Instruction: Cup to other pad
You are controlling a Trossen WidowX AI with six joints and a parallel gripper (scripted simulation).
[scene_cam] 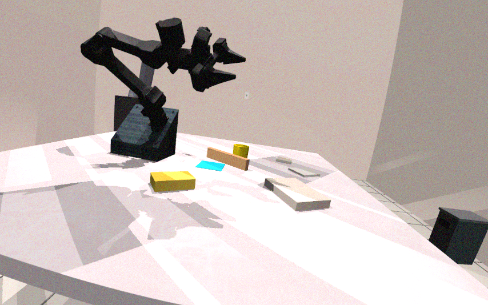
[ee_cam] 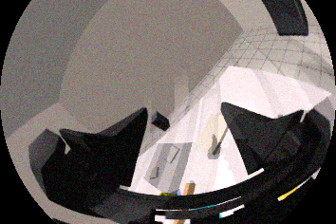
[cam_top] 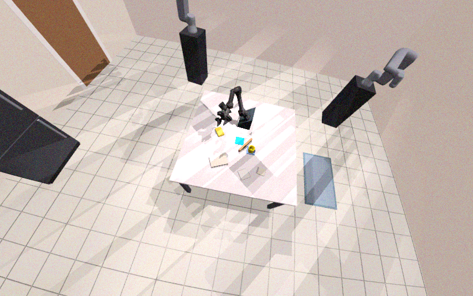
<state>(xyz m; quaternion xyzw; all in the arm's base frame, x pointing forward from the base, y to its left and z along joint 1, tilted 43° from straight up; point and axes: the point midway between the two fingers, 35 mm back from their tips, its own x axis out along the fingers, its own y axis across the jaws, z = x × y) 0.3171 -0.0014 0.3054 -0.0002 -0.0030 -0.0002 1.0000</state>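
The yellow cup is 5 cm behind my gripper tip, 36 cm to the left of it and 31 cm below it. Also, from my gripper tip: wooden block (8 cm behind, 28 cm to the left, 33 cm below); then beige slab (20 cm ahead, 7 cm to the left, 33 cm below); then cyan pad (12 cm behind, 21 cm to the left, 35 cm below).
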